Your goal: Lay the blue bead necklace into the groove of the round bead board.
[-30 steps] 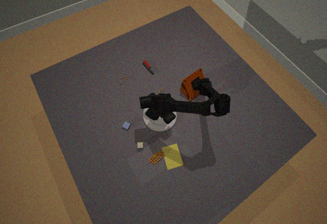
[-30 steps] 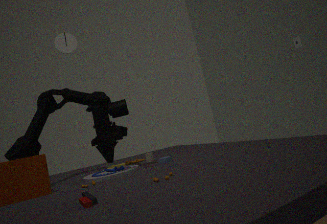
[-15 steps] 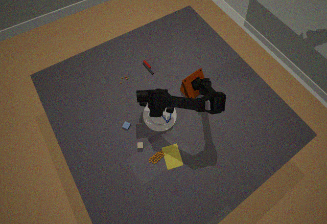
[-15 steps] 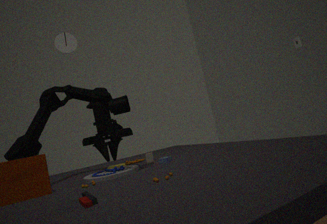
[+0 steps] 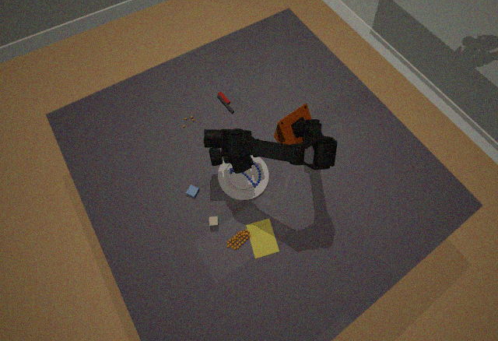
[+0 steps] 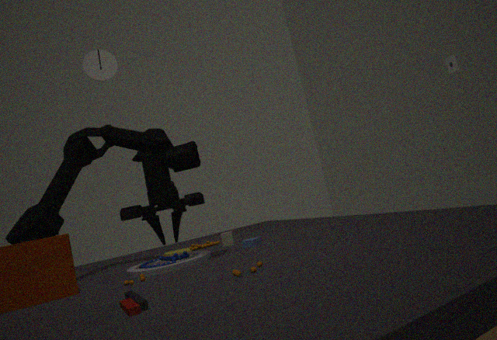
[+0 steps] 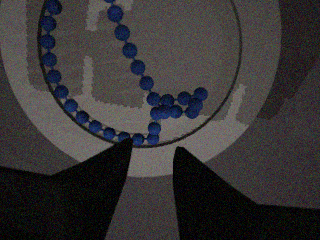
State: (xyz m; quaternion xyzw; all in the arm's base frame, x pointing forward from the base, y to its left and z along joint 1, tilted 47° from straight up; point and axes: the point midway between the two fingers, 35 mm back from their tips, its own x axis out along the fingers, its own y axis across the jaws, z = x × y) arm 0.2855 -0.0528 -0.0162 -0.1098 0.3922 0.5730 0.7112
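Now: the round white bead board 5 cm to the left of my gripper tip and 4 cm below it. From my gripper tip the other things lie so: cream cube: 20 cm ahead, 12 cm to the left, 4 cm below; then yellow sheet: 10 cm ahead, 28 cm to the left, 5 cm below; then light blue cube: 19 cm ahead, 2 cm to the right, 4 cm below.
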